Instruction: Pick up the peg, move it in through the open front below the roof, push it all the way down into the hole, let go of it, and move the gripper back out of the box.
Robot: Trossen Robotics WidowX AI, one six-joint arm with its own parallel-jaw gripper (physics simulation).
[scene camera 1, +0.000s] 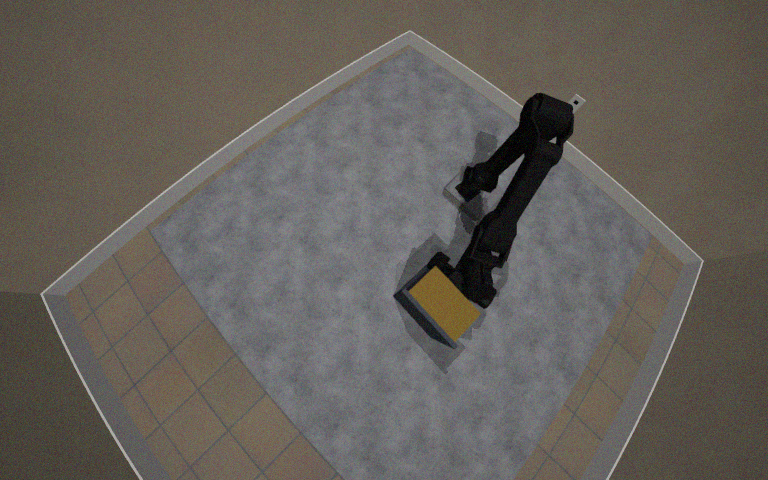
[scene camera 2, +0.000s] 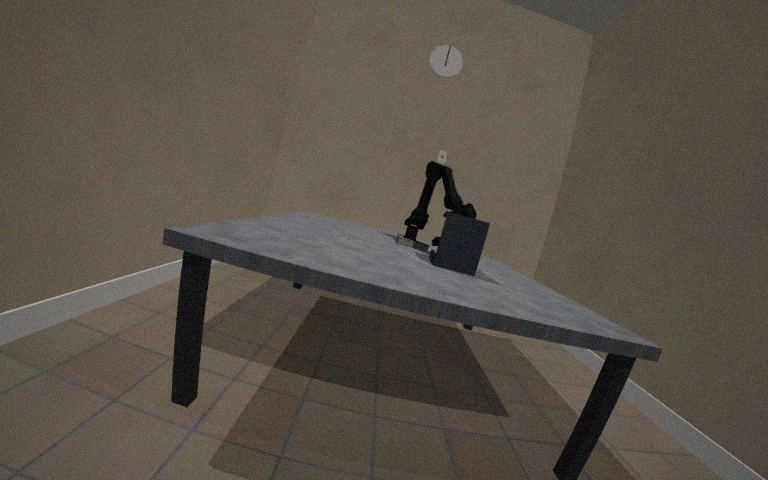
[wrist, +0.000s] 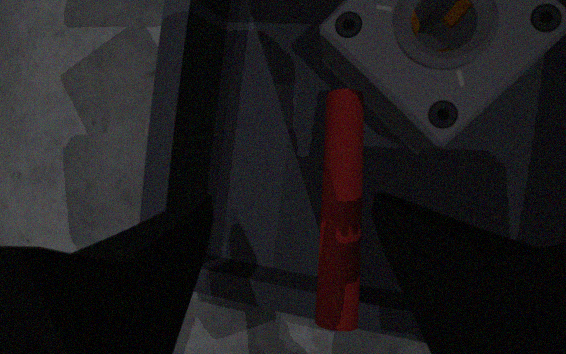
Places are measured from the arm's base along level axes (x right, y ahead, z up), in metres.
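Pixels of known places: gripper, fingertip midpoint: (wrist: 293, 204); arm's base, origin of the base link: (scene camera 1: 467, 190) (scene camera 2: 409, 238).
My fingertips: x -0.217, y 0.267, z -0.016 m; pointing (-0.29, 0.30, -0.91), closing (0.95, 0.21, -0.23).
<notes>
For each thing: its top centre in the pictures, then the offset to it from my fingertips. Level surfaces: height alone.
- red peg, middle of its top: (wrist: 341, 209) dy +0.005, dx +0.017, dz +0.022 m
- grey table, its level: dz -0.017 m
- dark box with a yellow roof, middle of its top: (scene camera 1: 455, 292) (scene camera 2: 464, 216) dy +0.048, dx +0.026, dz +0.185 m
A red peg (wrist: 342, 211) lies flat on the grey table (scene camera 1: 287, 214) (scene camera 2: 311, 248), seen only in the wrist view. My gripper (wrist: 293, 204) (scene camera 1: 477, 290) is open and low over it. The dark fingers stand on either side of the peg, which lies nearer the right finger and is not gripped. The dark box with a yellow roof (scene camera 1: 444, 302) (scene camera 2: 460, 243) stands right beside the gripper. In scene camera 2 the box hides the gripper. The arm hides the peg in scene camera 1.
A light grey square plate with a round socket and screw holes (wrist: 387, 70) shows beyond the peg's far end. The arm's base plate (scene camera 1: 453, 190) (scene camera 2: 409, 240) lies behind the box. The table edge runs close behind the arm.
</notes>
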